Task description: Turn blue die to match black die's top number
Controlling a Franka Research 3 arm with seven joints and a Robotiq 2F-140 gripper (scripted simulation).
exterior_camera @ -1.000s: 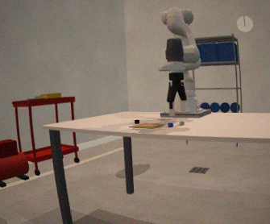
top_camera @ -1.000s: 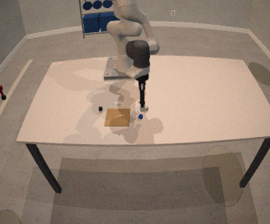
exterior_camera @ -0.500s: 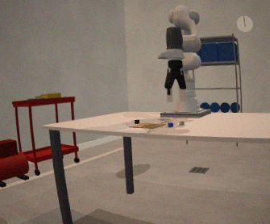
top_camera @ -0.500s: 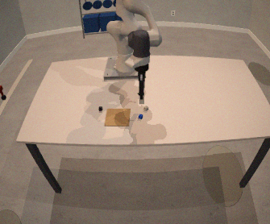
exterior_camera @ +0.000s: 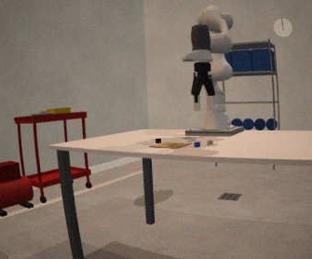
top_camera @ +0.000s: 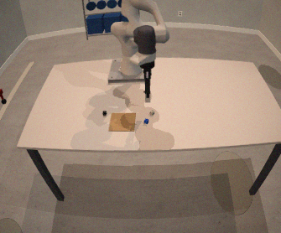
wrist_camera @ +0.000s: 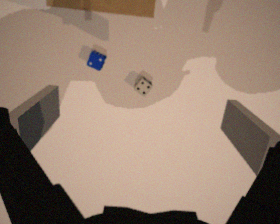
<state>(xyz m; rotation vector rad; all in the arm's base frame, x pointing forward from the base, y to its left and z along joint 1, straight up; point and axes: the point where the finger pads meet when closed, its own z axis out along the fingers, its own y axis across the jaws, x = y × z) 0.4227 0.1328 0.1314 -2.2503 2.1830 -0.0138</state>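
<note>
Right now my hand is 15 cm above the blue die, 7 cm short of it and 1 cm to the left of it. Also, from my hand: white die: 15 cm below, 2 cm to the left; then tan mat: 16 cm below, 14 cm to the right, 6 cm ahead; then black die: 25 cm to the right, 15 cm below.
</note>
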